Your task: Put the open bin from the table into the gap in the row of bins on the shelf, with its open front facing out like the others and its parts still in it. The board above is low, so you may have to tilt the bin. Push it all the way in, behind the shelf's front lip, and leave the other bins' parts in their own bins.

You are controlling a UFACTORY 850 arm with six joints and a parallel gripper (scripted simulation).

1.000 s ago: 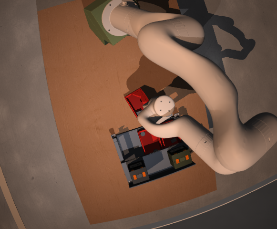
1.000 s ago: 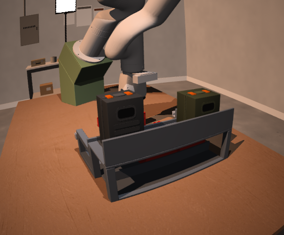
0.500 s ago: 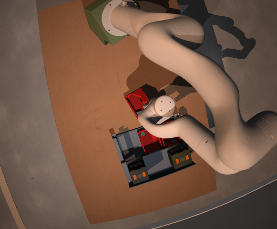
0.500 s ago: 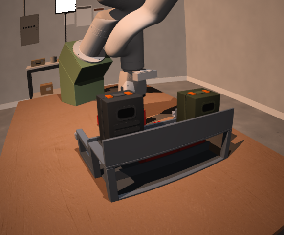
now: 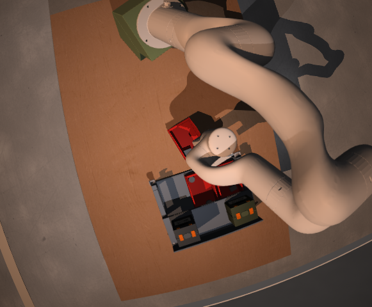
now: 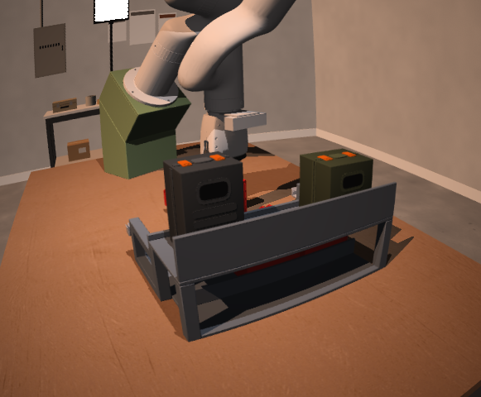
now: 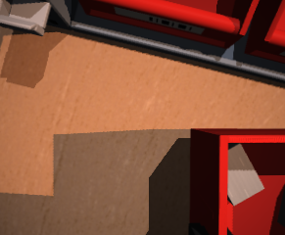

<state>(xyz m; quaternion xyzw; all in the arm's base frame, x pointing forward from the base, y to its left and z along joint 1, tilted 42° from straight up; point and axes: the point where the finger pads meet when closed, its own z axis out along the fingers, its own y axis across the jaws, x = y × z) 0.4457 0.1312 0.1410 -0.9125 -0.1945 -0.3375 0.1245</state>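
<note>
My gripper is now 10 mm short of the red bin, 50 mm to the left of it and 20 mm above it. The rest, counted from my hand: grey part: 160 mm ahead, 80 mm to the left, 60 mm below; then grey shelf: 240 mm ahead, 20 mm to the left, 20 mm below; then dark part: 50 mm ahead, 60 mm to the right, 50 mm below.
</note>
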